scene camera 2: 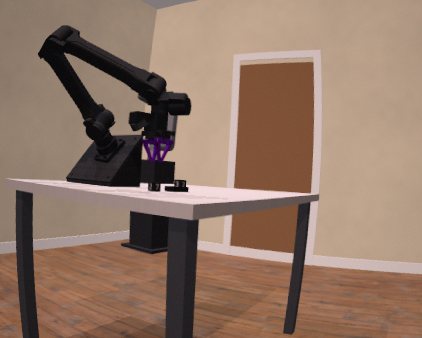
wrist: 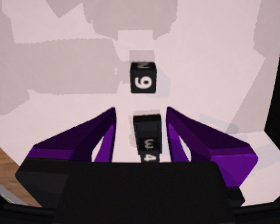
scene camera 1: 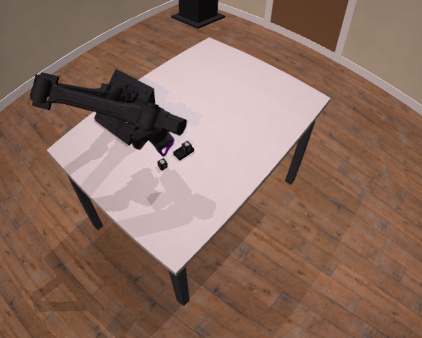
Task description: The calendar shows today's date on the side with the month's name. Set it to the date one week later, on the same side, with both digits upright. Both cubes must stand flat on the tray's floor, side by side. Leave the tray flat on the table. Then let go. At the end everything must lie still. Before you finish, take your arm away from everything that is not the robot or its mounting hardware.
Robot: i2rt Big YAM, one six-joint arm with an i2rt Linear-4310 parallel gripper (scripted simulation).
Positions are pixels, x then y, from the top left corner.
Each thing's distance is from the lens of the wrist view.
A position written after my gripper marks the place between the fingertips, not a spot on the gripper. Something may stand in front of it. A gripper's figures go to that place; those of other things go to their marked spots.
my gripper (wrist: 141,113): 0.13 m
black tray (wrist: 145,126): 0.25 m
